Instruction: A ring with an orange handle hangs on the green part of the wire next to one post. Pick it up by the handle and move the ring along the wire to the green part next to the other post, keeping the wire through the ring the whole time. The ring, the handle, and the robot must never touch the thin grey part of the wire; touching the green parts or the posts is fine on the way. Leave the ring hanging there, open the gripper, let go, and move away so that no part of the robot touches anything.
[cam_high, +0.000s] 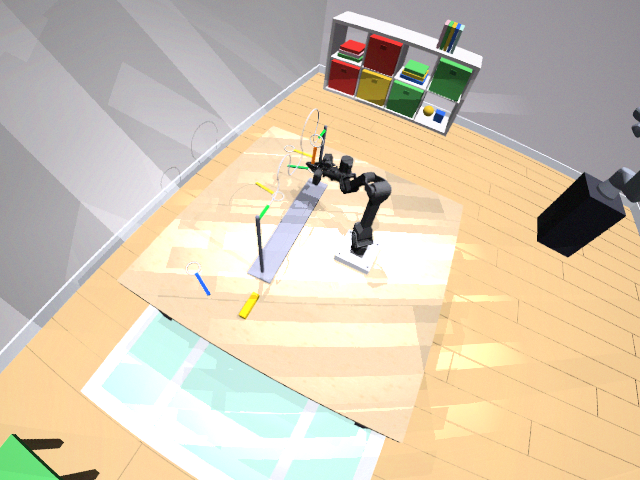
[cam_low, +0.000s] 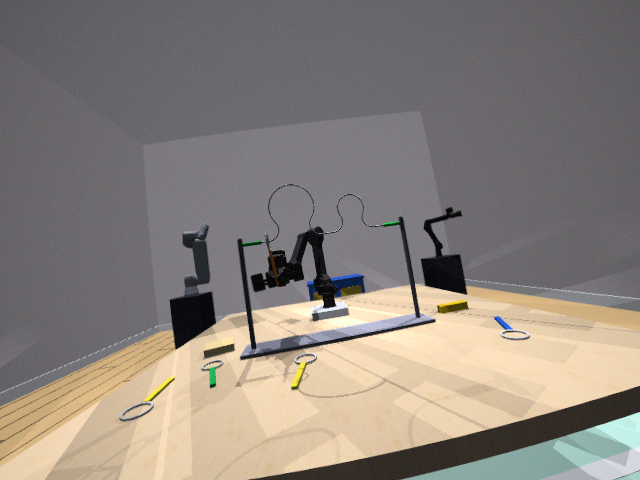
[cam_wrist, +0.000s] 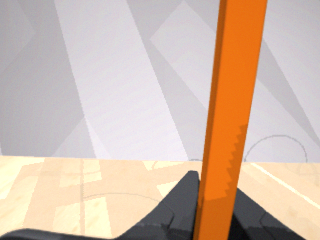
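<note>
My gripper tip is 3 cm past the orange-handled ring, 1 cm to the left of it and 8 cm below it. Round my gripper tip: blue-handled ring: 15 cm ahead, 64 cm to the left, 23 cm below; then yellow block: 12 cm behind, 64 cm to the left, 22 cm below; then tan block: 9 cm behind, 26 cm to the right, 22 cm below.
</note>
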